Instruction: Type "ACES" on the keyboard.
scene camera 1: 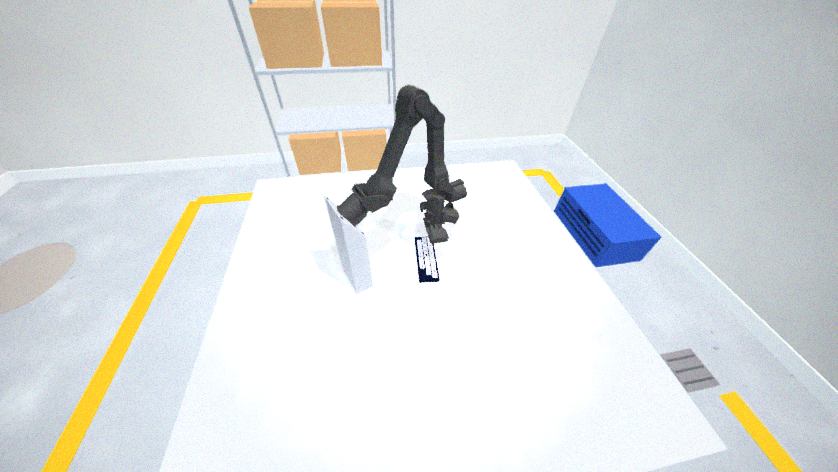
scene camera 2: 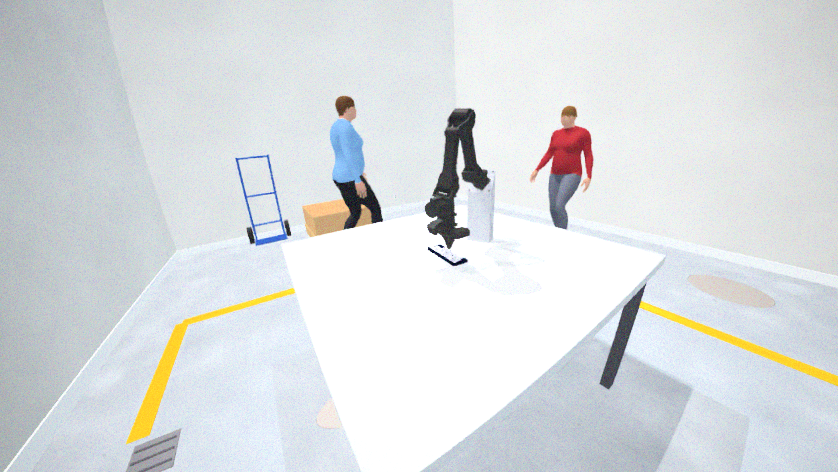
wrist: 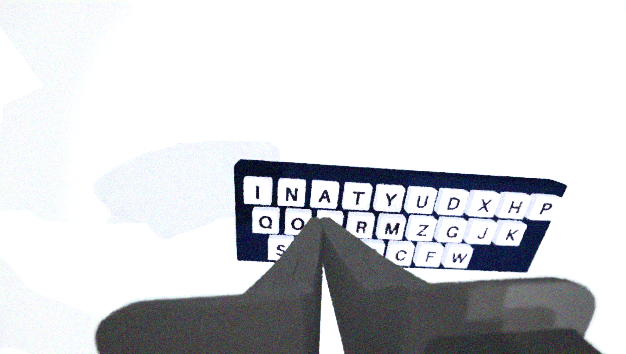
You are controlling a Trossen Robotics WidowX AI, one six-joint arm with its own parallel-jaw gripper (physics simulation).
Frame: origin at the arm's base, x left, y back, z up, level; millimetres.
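Seen in the pictures: gripper, fingertip midpoint: [scene camera 2: 449,249] [wrist: 319,226]; arm's base, origin of the base link: [scene camera 1: 345,216] [scene camera 2: 481,181].
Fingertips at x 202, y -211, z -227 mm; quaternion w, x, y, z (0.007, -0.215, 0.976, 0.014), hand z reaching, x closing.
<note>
Pixels of each thing's top centre, then the offset from my fingertips to it. Level surfaces: height alone.
- dark blue keyboard, middle of its top: [wrist: 399,229] [scene camera 1: 426,255] [scene camera 2: 446,252] dy +3, dx -59, dz -38 mm
- C key, middle of its top: [wrist: 401,255] dy +20, dx -70, dz -38 mm
- S key, middle of its top: [wrist: 280,250] dy +46, dx +5, dz -38 mm
- table, its level: dz -55 mm
The dark blue keyboard [scene camera 1: 426,259] [scene camera 2: 447,256] [wrist: 507,259] with white letter keys lies flat on the white table. My gripper [scene camera 2: 449,245] [wrist: 319,226] is shut and empty, pointing down over the keyboard's left part in the wrist view. There its tips cover most of the key between O and R, just below the A key [wrist: 324,195]. The C key [wrist: 400,255] shows right of the fingers. The S key [wrist: 278,250] is partly covered by the left finger. The E key is hidden behind the right finger. Whether the tips touch a key I cannot tell.
A white upright panel [scene camera 1: 350,250] [scene camera 2: 480,215] stands beside the arm's base. Beyond the table [scene camera 1: 410,375] [scene camera 2: 410,345] are a blue box [scene camera 1: 609,216], a shelf rack [scene camera 1: 325,70] with cartons, a blue hand truck [scene camera 2: 270,239] and two people.
</note>
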